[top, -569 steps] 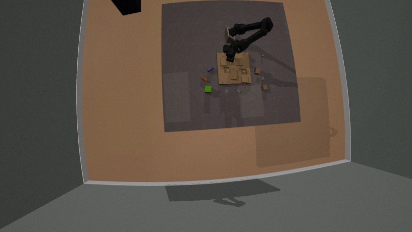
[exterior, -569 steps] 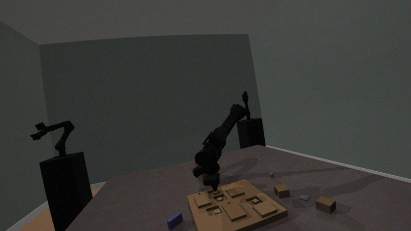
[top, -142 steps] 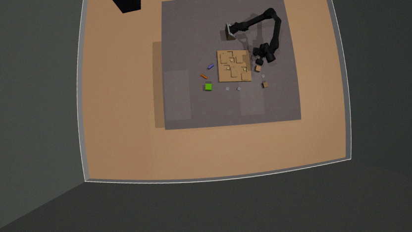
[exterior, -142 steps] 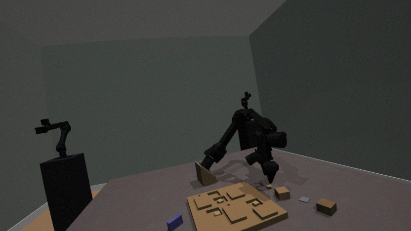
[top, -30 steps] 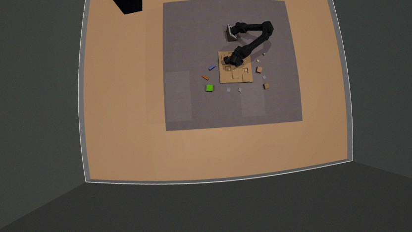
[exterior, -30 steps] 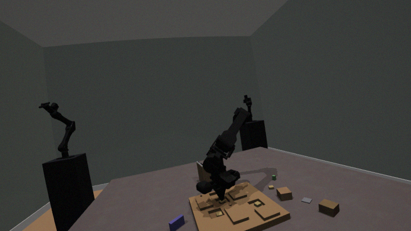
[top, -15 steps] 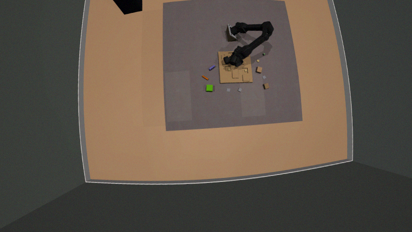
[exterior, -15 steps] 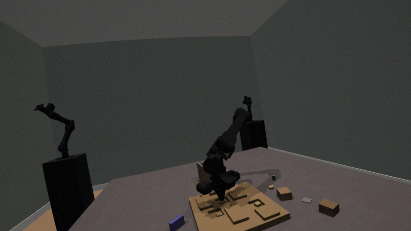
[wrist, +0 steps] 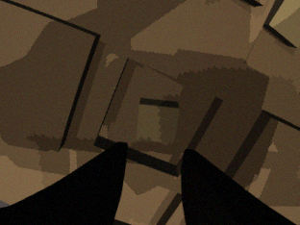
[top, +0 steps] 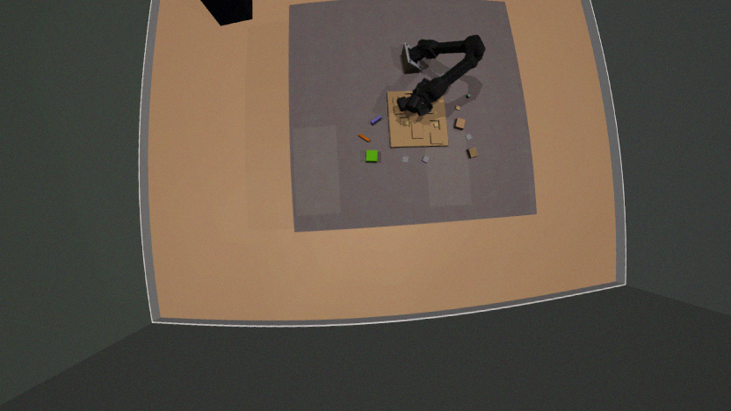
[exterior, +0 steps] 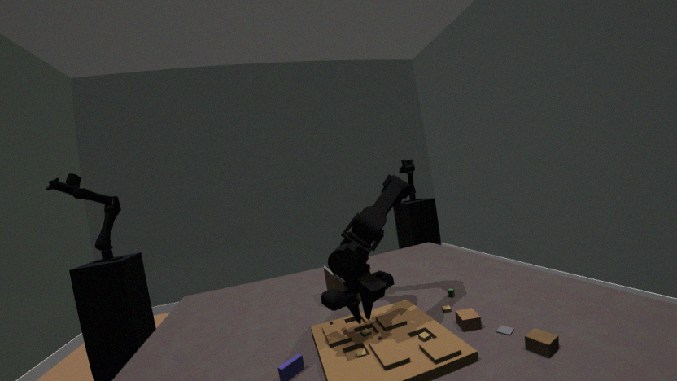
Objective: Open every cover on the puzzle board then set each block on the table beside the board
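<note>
Right now my gripper tip is 5 cm past the tiny green piece, 32 cm to the right of it and 3 cm above it. Also, from my gripper tip: orange stick: 13 cm ahead, 26 cm to the right, 4 cm below; then green cube: 23 cm ahead, 24 cm to the right, 2 cm below; then purple piece: 5 cm ahead, 19 cm to the right, 3 cm below.
</note>
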